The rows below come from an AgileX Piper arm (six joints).
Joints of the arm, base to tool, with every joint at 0 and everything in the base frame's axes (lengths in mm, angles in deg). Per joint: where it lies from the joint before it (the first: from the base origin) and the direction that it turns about. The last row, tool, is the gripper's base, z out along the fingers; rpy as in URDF.
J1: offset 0 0 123 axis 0 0 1
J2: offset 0 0 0 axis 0 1 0
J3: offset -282.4 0 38.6 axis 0 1 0
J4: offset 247.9 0 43.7 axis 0.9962 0 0.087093
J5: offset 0 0 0 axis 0 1 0
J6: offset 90.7 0 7.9 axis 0.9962 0 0.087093
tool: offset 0 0 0 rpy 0 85.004 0
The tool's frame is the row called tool.
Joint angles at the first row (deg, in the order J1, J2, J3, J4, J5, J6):
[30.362 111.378 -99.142 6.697 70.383 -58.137]
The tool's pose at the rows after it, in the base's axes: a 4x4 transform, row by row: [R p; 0 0 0 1], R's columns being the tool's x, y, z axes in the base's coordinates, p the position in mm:
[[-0.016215 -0.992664 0.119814 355.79], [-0.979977 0.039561 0.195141 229.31], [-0.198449 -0.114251 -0.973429 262.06], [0 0 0 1]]
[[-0.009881 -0.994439 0.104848 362.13], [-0.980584 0.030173 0.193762 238.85], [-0.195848 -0.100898 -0.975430 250.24], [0 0 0 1]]
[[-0.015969 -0.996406 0.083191 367.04], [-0.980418 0.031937 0.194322 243.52], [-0.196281 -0.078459 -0.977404 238.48], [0 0 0 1]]
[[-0.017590 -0.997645 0.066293 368.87], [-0.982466 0.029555 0.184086 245.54], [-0.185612 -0.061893 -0.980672 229.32], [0 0 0 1]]
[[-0.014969 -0.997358 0.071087 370.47], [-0.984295 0.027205 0.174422 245.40], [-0.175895 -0.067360 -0.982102 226.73], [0 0 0 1]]
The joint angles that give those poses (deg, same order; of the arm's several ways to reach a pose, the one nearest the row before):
[31.524 114.734 -101.855 6.321 70.383 -58.368]
[32.104 117.606 -103.894 6.613 70.282 -58.368]
[32.138 119.775 -104.882 7.347 70.171 -58.368]
[32.233 121.028 -104.991 7.351 70.171 -58.368]
[32.233 121.420 -105.100 6.702 69.939 -58.367]

